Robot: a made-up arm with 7 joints.
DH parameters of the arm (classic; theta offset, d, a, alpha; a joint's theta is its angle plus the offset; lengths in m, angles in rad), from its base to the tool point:
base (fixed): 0 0 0 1.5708
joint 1: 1.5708 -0.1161 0 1.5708
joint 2: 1.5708 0 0 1.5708
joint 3: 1.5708 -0.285 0 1.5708
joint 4: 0 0 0 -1.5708
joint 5: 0 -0.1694 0 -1.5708
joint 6: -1.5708 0 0 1.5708
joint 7: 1.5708 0 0 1.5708
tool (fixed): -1.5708 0 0 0
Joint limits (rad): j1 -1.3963..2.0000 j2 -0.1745..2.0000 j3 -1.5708..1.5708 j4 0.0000..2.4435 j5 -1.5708..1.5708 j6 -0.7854..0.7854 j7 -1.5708..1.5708
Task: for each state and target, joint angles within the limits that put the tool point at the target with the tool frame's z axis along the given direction. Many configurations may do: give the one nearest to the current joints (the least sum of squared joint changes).
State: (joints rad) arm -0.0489 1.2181 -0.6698 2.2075 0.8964 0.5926 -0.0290
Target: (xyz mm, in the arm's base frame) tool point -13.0 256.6 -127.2 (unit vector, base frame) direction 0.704 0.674 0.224
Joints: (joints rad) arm -0.4949 1.4322 -1.1056 2.4413 1.1581 0.7523 0.4329
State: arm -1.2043 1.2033 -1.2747 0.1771 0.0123 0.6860 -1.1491
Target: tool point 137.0 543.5 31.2 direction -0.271 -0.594 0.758
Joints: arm -1.3469 1.9967 -1.5708 0.2912 -0.2636 0.3551 -0.8747
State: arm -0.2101 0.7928 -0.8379 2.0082 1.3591 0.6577 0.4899
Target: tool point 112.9 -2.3 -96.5 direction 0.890 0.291 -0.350
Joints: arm 0.5192 -0.1450 -1.0936 2.4415 1.2959 0.7854 0.6055
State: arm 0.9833 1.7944 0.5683 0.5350 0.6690 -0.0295 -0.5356
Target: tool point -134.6 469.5 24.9 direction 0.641 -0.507 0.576
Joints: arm 1.6581 1.5061 1.3385 1.2142 0.5462 -0.2119 -0.7637
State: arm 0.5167 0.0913 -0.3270 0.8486 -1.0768 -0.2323 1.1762
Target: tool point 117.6 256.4 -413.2 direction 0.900 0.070 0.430
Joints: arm 0.1980 0.3441 -0.3496 0.2154 -1.0850 -0.2338 1.5518
